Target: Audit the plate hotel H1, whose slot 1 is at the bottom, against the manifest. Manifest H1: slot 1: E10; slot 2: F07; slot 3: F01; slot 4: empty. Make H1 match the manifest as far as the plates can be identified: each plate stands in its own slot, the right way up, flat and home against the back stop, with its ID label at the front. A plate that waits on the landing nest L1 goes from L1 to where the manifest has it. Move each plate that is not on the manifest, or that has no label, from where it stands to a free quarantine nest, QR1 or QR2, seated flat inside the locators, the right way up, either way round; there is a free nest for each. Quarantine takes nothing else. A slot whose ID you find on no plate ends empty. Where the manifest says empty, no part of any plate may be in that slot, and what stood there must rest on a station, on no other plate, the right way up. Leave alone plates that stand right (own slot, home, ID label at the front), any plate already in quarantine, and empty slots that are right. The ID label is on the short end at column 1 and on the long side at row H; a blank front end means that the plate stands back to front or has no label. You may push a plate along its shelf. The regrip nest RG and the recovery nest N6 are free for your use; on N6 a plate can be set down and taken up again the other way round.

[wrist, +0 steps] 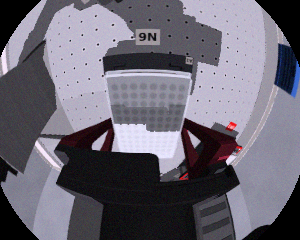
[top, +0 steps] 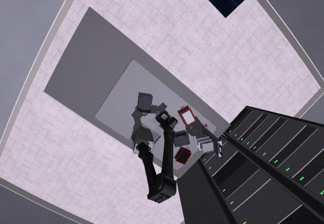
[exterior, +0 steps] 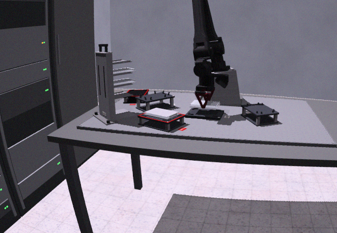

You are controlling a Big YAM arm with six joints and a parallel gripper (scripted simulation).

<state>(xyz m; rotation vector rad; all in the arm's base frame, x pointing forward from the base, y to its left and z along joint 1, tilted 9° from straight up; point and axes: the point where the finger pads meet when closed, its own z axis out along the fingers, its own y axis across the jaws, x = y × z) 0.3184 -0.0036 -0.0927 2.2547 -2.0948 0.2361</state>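
Now: hand 10 cm to the right of the N6 tag, 5 cm above it and 1 cm past it. The rest, counted from my hand: red-edged nest: 46 cm to the right, 16 cm behind, 2 cm below; then plate hotel H1: 42 cm to the right, 19 cm ahead, 10 cm above.
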